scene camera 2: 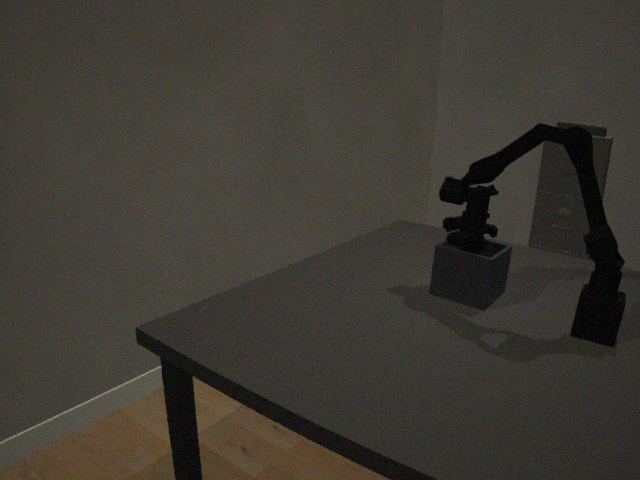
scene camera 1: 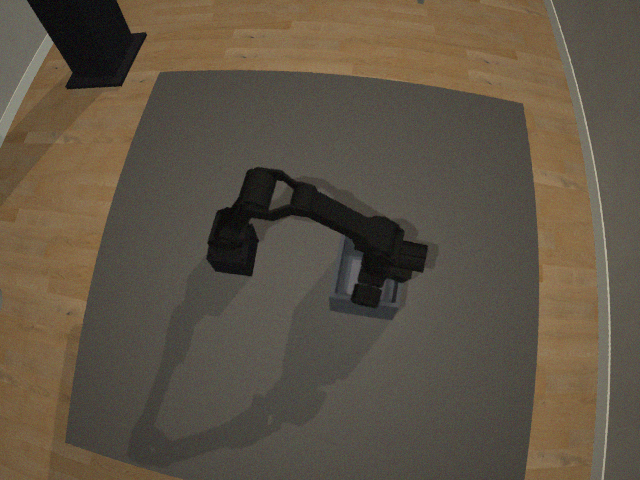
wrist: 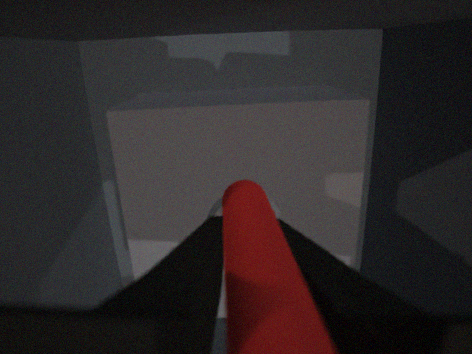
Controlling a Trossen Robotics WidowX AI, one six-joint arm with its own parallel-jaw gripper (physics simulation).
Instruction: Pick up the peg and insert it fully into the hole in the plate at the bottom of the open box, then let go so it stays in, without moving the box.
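Pixels of known places: gripper, between the fingertips: (scene camera 1: 372, 276) (wrist: 244, 231); arm's base, origin of its link: (scene camera 2: 602, 294) (scene camera 1: 229, 240).
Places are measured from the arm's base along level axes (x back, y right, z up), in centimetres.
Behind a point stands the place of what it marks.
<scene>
The red peg (wrist: 257, 265) {x -37.5, y 4.3, z 2.5 cm} is gripped between the two black fingers of my gripper (wrist: 244, 231) {x -35.5, y 4.2, z -2.2 cm}, which is shut on it. In the scene views my gripper's body reaches down into the open blue-grey box (scene camera 1: 340, 304) {x -28.7, y 11.9, z -2.0 cm} (scene camera 2: 457, 273) {x -35.8, y -3.7, z -2.5 cm}, and the fingertips and peg are hidden there. The pale plate (wrist: 170, 160) {x -37.3, y 1.9, z -4.5 cm} lies at the box's bottom. In the wrist view, parts of the hole's grey rim (wrist: 275, 206) {x -35.1, y 5.4, z -4.4 cm} show on both sides of the peg's far end. The peg covers most of the hole, and I cannot tell whether its tip is above it or inside.
The box walls rise close around my gripper on all sides. The box stands on the dark table (scene camera 1: 439, 361) {x -55.9, y 22.5, z -10.3 cm} (scene camera 2: 310, 330) {x -55.0, y -40.4, z -10.3 cm}, to the right of the arm's base (scene camera 1: 232, 253) {x -1.3, y 3.3, z -0.2 cm} in the first scene view. A grey cabinet (scene camera 2: 555, 206) stands behind the table in the second.
</scene>
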